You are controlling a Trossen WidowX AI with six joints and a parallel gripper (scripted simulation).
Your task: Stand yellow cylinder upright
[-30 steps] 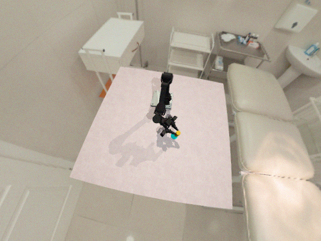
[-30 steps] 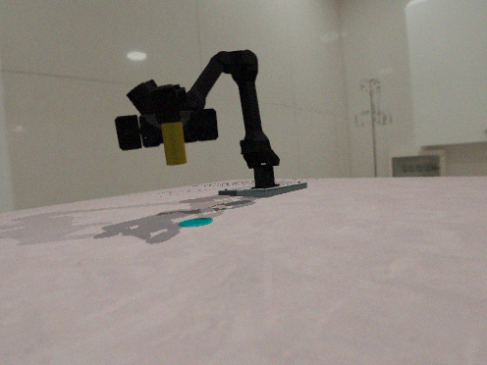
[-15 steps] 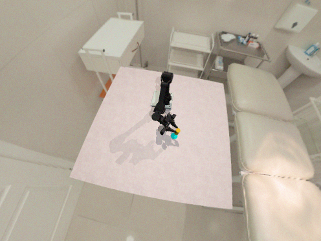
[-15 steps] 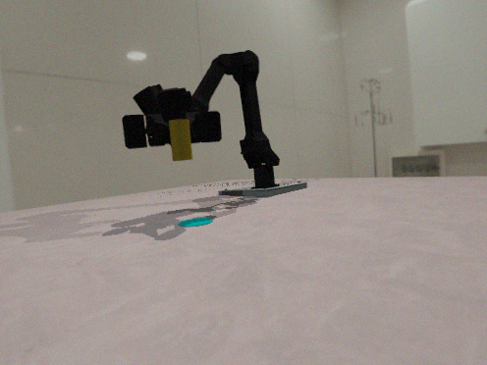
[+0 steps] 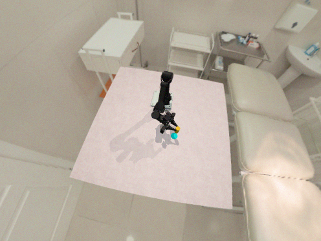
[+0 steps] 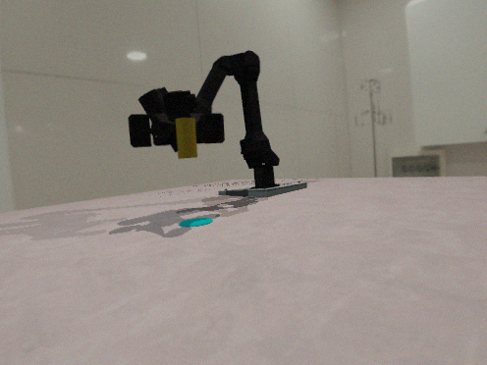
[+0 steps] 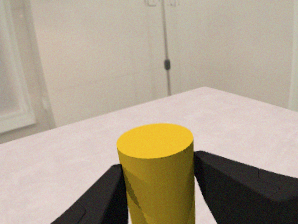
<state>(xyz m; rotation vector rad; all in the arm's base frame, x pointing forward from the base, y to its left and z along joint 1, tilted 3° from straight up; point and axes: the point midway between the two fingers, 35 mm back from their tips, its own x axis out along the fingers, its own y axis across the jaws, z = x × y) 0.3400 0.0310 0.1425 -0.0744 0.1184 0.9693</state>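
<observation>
Right now my gripper tip is 170 mm above the cyan circle. Also, from my gripper tip: yellow tall cylinder (20 mm below).
</observation>
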